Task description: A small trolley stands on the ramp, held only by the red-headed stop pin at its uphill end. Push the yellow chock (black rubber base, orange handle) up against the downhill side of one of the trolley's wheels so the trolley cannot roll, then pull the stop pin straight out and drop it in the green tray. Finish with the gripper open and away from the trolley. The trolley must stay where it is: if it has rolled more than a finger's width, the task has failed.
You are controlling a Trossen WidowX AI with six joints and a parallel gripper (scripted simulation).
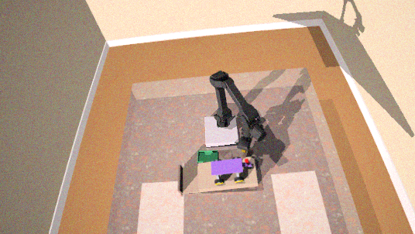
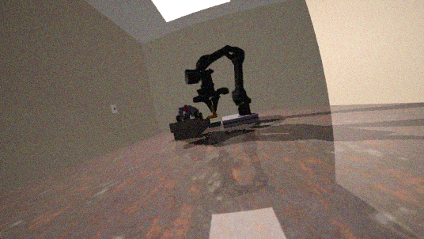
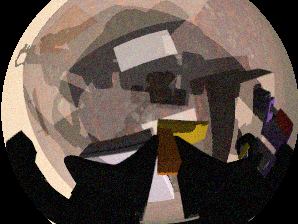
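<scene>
Right now my gripper tip is 15 cm short of the red-headed stop pin, 3 cm below it and 1 cm to the left of it. The rest, counted from my gripper tip: purple trolley (16 cm ahead, 12 cm to the right, 1 cm above); ramp (16 cm ahead, 13 cm to the right, 5 cm below); yellow chock (2 cm ahead, 1 cm to the right, 1 cm below).
</scene>
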